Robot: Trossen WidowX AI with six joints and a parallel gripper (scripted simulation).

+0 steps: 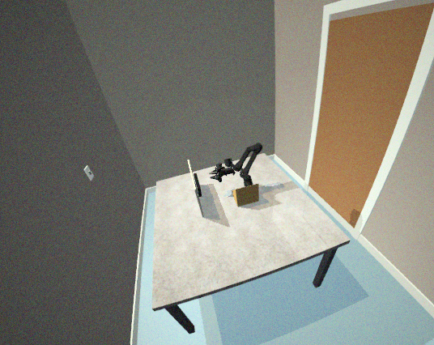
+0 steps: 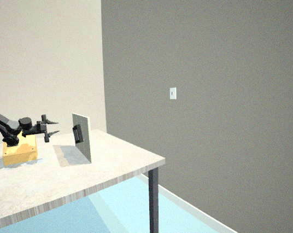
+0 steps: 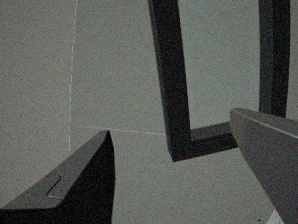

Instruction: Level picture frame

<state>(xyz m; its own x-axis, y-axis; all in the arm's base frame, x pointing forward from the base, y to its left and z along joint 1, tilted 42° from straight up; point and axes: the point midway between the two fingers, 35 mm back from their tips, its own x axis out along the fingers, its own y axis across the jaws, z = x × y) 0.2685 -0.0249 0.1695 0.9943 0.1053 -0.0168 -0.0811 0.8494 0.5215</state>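
The picture frame is 130 mm ahead of my gripper tip and 70 mm below it. Also, from my gripper tip: wall panel 140 mm ahead, 80 mm below, 10 mm to the left.
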